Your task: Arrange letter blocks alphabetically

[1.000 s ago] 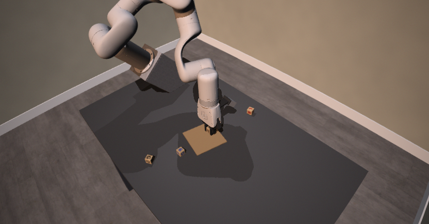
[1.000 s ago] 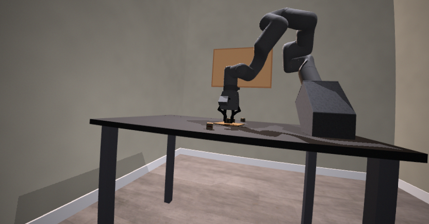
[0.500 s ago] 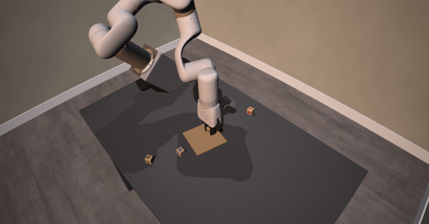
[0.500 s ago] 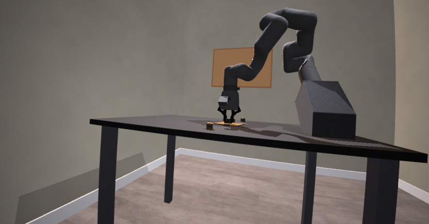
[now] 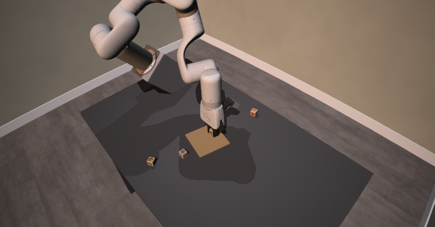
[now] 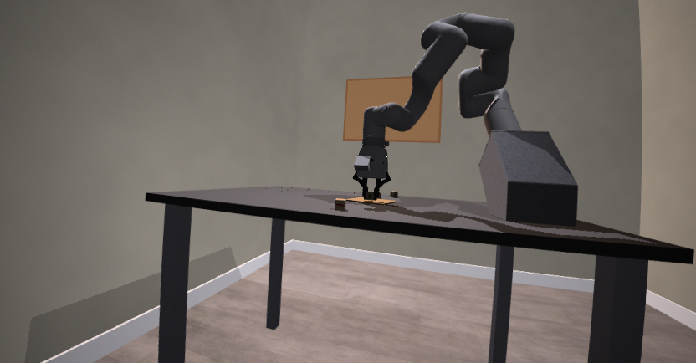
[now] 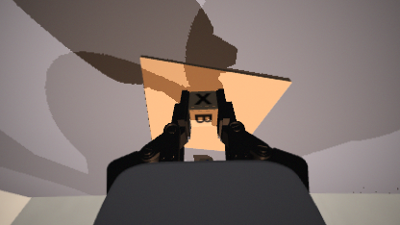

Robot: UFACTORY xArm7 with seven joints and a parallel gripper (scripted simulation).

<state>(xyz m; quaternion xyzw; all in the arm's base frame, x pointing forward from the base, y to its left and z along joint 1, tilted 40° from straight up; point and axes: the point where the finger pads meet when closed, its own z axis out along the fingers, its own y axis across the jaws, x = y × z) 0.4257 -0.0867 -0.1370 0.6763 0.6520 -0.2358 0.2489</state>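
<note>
Right now the tan mat is 40 mm to the right of my hand and 30 mm below it.
</note>
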